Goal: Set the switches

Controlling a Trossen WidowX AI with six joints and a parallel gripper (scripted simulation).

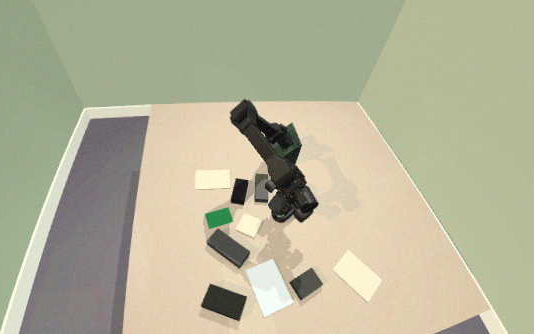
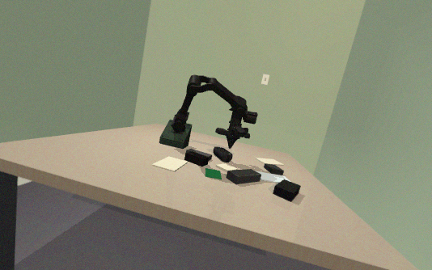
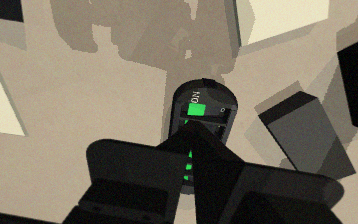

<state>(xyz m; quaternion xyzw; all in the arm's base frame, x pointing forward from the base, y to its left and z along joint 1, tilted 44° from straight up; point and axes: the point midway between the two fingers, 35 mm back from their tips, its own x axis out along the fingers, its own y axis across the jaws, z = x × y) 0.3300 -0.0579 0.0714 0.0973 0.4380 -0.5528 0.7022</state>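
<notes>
My gripper tip is now 15 cm past the grey module, 5 cm to the left of it and 6 cm above it. From my gripper tip the other things lie so: cream tile: 1 cm ahead, 13 cm to the right, 7 cm below; black block: 14 cm behind, 14 cm to the right, 6 cm below; grey block: 9 cm ahead, 22 cm to the right, 6 cm below.
</notes>
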